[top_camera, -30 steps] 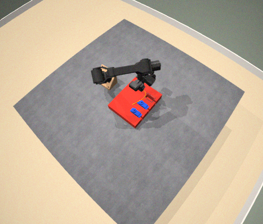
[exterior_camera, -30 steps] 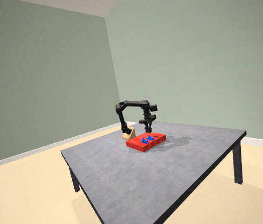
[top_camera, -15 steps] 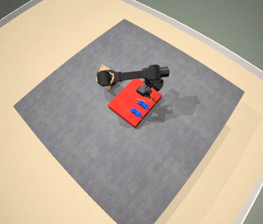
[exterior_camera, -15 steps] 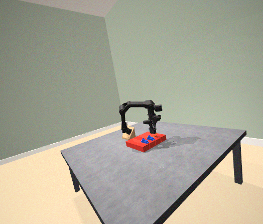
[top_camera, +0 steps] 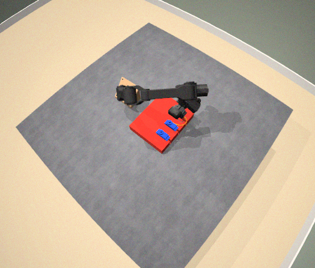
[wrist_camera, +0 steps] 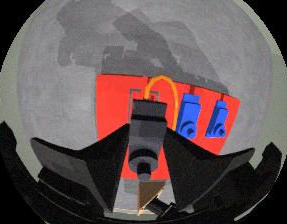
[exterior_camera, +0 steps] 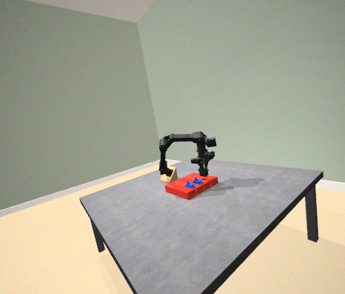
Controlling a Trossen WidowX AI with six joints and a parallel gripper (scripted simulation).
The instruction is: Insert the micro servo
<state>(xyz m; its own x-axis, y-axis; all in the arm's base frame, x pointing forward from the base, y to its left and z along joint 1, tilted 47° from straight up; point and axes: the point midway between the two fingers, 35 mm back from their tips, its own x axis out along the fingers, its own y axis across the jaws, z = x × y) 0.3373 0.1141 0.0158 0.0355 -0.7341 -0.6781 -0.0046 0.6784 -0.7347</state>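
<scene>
The red deck is 12 cm behind my gripper tip, 10 cm below it and 8 cm to the right of it.
</scene>
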